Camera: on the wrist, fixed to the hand. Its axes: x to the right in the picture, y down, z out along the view.
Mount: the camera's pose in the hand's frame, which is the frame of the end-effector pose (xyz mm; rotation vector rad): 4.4 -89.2 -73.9 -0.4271 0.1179 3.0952
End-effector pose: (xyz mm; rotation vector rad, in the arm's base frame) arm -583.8 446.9 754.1 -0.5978 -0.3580 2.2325
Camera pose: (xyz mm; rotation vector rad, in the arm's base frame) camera -492.3 513.3 728.5 0.4723 -0.2625 -0.7574
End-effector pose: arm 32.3 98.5 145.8 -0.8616 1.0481 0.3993
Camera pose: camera 49.9 -14.7 163.4 -0.9890 -1.0873 -2.1931
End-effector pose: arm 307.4 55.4 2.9 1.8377 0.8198 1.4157
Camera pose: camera 229.3 120.2 -53.1 -0.6182 1.8693 -0.9993
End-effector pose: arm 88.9 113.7 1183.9 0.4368 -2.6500 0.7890
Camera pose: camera 136.2 83.8 1285.4 2.6476 0.5280 -0.1358
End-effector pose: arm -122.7 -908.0 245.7 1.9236 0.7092 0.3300
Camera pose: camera -186.9 -823.6 198.9 -0.6849 2.4217 -1.7650
